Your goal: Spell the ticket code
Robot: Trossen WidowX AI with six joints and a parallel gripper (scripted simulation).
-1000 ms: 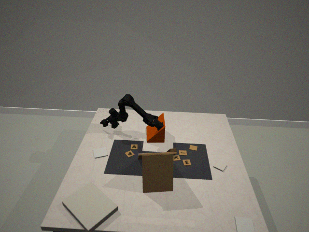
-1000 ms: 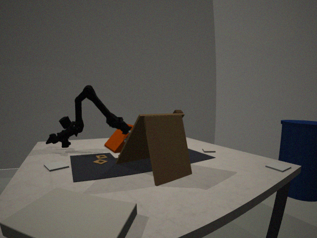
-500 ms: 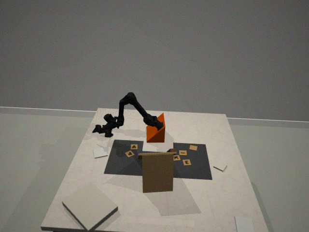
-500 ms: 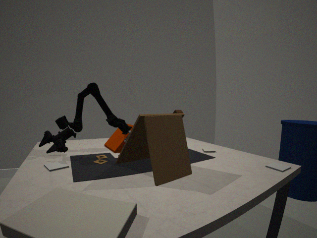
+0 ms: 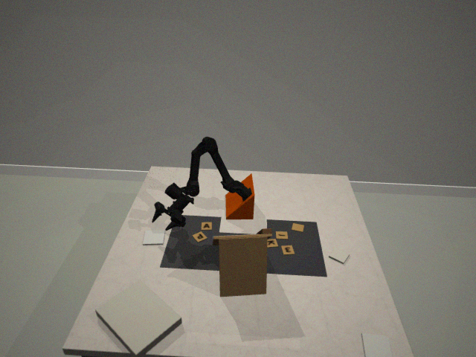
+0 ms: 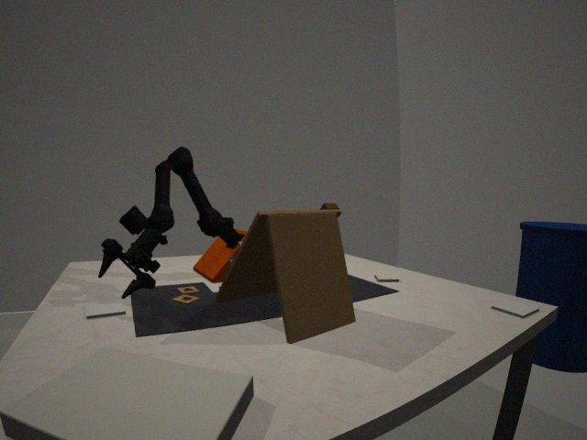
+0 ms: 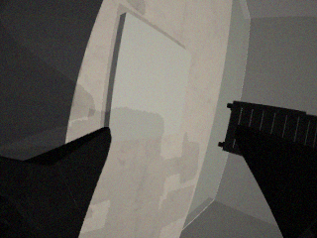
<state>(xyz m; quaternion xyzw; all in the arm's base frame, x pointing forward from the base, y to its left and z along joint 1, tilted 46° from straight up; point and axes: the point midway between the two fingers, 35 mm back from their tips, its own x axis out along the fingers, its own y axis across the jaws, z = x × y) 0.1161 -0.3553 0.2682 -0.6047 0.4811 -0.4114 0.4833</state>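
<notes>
Right now the tan tile marked 3 is 18 cm ahead of my gripper tip, 63 cm to the left of it and 5 cm below it. From my gripper tip the other things lie so: tile marked p (5 cm ahead, 20 cm to the left, 5 cm below); white ticket (18 cm ahead, 39 cm to the left, 4 cm above); dark mat (7 cm ahead, 43 cm to the left, 5 cm below).
</notes>
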